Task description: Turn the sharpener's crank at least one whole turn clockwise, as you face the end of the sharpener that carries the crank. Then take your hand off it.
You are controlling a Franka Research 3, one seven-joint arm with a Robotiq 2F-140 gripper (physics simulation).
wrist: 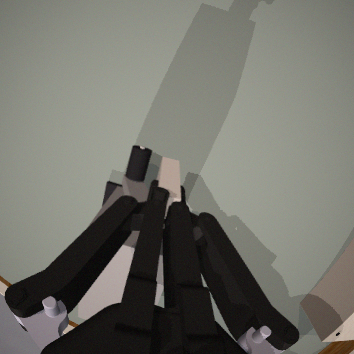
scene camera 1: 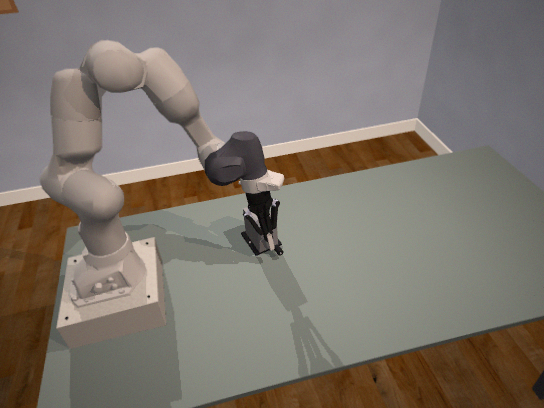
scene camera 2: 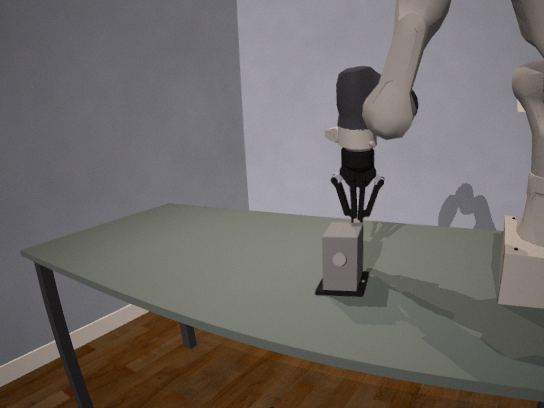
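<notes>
The sharpener [scene camera 1: 257, 242] [scene camera 2: 331, 274] [wrist: 106, 282] is an upright grey block on a black base [scene camera 1: 245, 238] [scene camera 2: 327, 292]. A round disc or opening [scene camera 2: 339, 259] shows on the end facing scene camera 2; the crank is on the opposite end, hidden in that view. The crank's black knob [scene camera 1: 280, 251] [wrist: 138, 163] sits low, on a grey arm [wrist: 135, 186]. My gripper [scene camera 1: 271, 242] [scene camera 2: 356, 220] [wrist: 166, 171] is shut and empty, pointing down at the crank end. Its pale fingertips are beside the knob, to its right in the wrist view. Whether they touch the crank cannot be told.
The sharpener stands on the green-grey table [scene camera 1: 400, 250] [scene camera 2: 200, 265]. The arm's pale base block [scene camera 1: 112, 320] [scene camera 2: 520, 285] stands at one end of the table. The arm reaches over from it, and its shadow falls across the table around the sharpener.
</notes>
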